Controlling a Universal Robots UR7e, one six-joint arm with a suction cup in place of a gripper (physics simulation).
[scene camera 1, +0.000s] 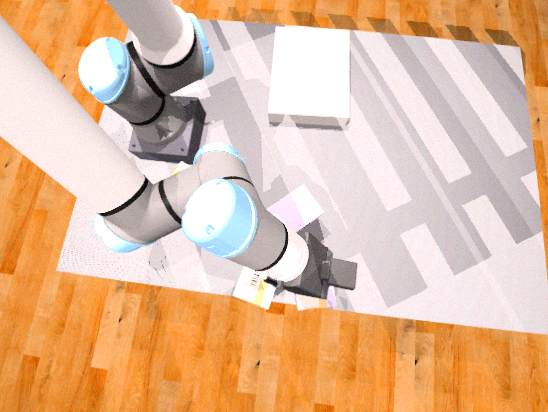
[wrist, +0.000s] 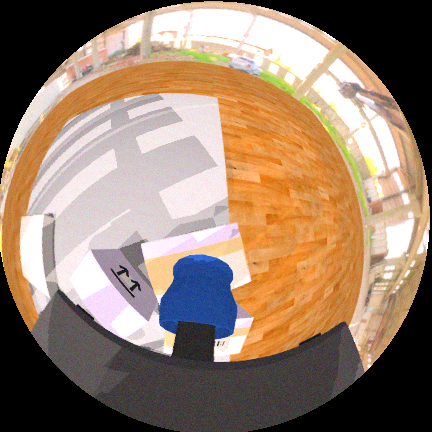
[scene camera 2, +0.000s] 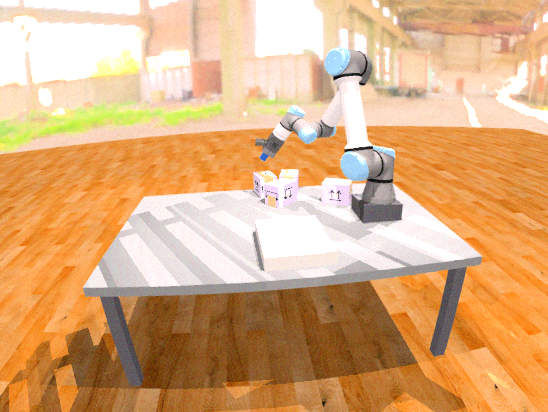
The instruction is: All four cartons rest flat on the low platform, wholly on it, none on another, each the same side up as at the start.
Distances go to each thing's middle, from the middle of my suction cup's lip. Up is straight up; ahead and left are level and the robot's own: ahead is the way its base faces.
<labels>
Now: the low white platform (scene camera 1: pixel 309 84) 590 mm to the left of my suction cup, 170 mm below it and 130 mm behind it.
</labels>
